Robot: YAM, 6 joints.
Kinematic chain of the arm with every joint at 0, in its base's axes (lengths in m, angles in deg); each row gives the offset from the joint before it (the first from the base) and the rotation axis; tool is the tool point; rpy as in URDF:
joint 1: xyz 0 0 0.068 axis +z
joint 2: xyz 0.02 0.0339 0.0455 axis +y
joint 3: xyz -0.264 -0.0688 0 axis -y
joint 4: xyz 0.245 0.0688 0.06 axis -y
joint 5: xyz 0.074 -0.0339 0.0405 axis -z
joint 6: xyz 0.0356 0 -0.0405 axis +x
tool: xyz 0 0 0 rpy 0 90 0
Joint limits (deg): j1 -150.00..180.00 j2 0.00..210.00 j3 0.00..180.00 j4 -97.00..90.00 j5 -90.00..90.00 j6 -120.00..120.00
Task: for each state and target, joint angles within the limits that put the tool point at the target. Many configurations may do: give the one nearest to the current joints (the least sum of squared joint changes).
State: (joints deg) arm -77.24 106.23 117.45 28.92 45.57 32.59
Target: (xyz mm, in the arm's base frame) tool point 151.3 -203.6 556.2
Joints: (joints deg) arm -47.28 76.44 91.79 25.31 49.27 32.59
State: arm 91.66 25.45 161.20 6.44 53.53 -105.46
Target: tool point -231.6 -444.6 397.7
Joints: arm 58.91 15.94 148.18 -3.14 61.50 -105.46
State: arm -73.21 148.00 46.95 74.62 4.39 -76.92
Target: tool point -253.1 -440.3 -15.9
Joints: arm -119.44 158.89 86.86 66.83 6.52 -76.92
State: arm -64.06 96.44 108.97 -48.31 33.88 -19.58
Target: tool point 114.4 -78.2 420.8
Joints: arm -28.13 56.72 83.80 -74.58 24.97 -19.58
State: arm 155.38 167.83 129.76 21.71 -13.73 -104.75
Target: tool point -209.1 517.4 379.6
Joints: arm 111.21 135.32 130.98 25.48 -12.56 -104.75
